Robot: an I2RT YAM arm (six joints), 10 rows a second.
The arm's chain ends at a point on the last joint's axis. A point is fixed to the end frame.
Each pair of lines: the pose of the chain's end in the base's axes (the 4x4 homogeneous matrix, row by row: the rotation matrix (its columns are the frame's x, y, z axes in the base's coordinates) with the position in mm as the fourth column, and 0 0 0 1 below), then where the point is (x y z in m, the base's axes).
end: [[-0.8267 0.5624 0.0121 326.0], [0.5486 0.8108 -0.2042 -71.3], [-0.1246 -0.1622 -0.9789 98.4], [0 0 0 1]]
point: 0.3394 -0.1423 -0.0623
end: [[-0.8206 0.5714 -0.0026 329.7], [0.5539 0.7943 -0.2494 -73.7], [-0.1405 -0.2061 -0.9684 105.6], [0 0 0 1]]
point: 0.3402 -0.1523 -0.0518
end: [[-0.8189 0.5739 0.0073 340.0], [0.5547 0.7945 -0.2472 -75.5], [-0.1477 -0.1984 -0.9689 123.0], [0 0 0 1]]
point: 0.3520 -0.1537 -0.0345
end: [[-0.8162 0.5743 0.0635 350.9], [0.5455 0.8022 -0.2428 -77.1], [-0.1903 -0.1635 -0.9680 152.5], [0 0 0 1]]
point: 0.3725 -0.1545 -0.0044
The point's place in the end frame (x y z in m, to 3 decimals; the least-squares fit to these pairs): -0.030 -0.024 0.172
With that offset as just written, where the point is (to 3 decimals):
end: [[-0.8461 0.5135 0.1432 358.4], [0.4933 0.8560 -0.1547 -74.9], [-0.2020 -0.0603 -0.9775 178.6], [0 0 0 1]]
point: 0.396 -0.137 0.018
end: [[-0.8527 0.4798 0.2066 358.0], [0.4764 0.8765 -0.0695 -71.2], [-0.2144 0.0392 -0.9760 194.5], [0 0 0 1]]
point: 0.408 -0.118 0.032
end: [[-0.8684 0.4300 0.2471 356.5], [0.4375 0.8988 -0.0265 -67.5], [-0.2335 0.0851 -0.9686 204.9], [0 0 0 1]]
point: 0.415 -0.107 0.043
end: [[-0.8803 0.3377 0.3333 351.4], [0.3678 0.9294 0.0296 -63.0], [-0.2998 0.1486 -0.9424 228.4], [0 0 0 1]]
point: 0.427 -0.091 0.072
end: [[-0.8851 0.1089 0.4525 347.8], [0.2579 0.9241 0.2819 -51.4], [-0.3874 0.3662 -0.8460 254.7], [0 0 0 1]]
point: 0.450 -0.033 0.112
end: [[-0.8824 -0.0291 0.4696 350.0], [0.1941 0.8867 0.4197 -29.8], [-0.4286 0.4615 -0.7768 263.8], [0 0 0 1]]
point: 0.458 0.015 0.132
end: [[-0.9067 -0.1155 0.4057 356.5], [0.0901 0.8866 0.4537 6.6], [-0.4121 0.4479 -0.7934 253.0], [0 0 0 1]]
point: 0.456 0.061 0.118
